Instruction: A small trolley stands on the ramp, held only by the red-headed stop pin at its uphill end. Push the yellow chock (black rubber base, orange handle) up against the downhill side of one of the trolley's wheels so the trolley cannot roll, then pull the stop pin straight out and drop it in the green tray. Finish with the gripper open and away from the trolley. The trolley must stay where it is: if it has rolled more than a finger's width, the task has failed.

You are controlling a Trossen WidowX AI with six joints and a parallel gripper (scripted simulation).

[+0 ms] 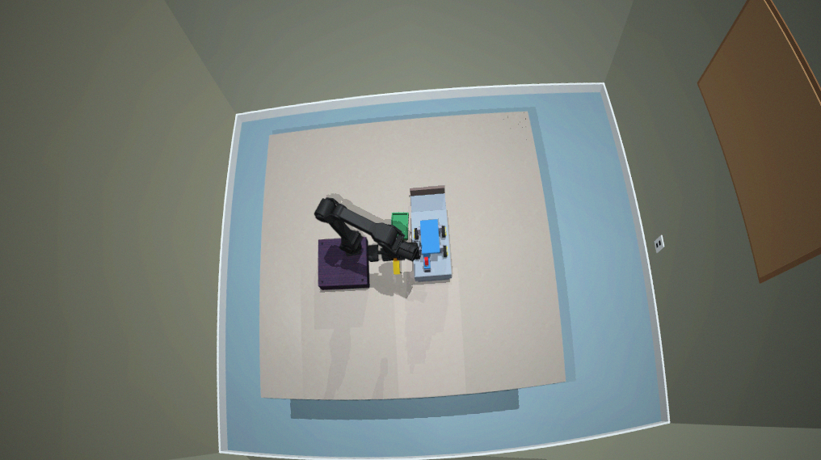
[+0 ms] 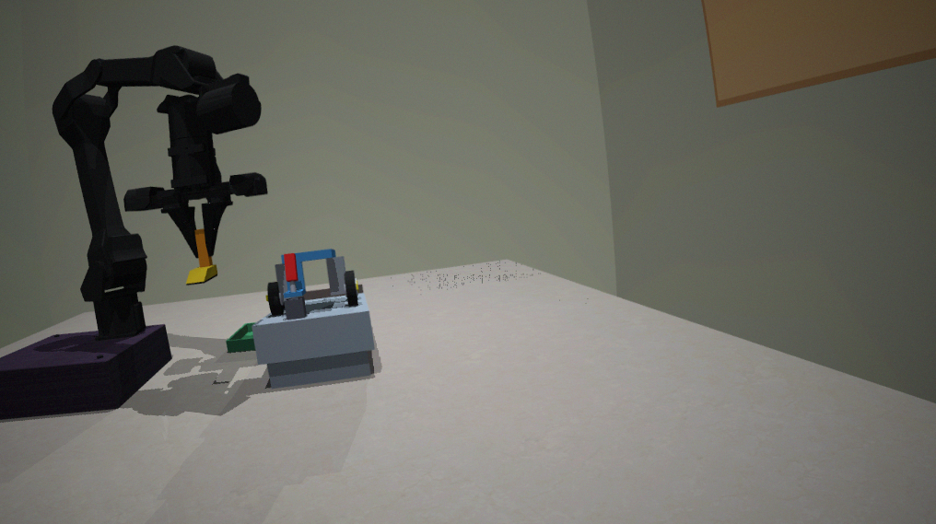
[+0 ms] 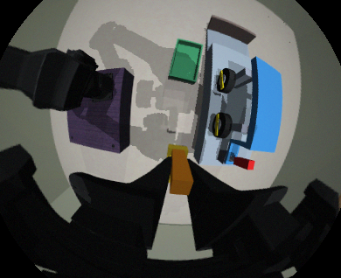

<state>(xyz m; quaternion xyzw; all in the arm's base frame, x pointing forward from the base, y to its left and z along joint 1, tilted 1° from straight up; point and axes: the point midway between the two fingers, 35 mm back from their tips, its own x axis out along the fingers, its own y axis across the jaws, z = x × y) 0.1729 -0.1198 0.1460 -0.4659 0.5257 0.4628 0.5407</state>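
Right now my gripper tip is 11 cm short of the red-headed stop pin, 3 cm to the left of it and 5 cm above it. From my gripper tip the other things lie so: blue trolley (15 cm ahead, 6 cm to the left, 6 cm below); then green tray (3 cm ahead, 19 cm to the left, 18 cm below); then yellow chock (2 cm to the right, 1 cm below).
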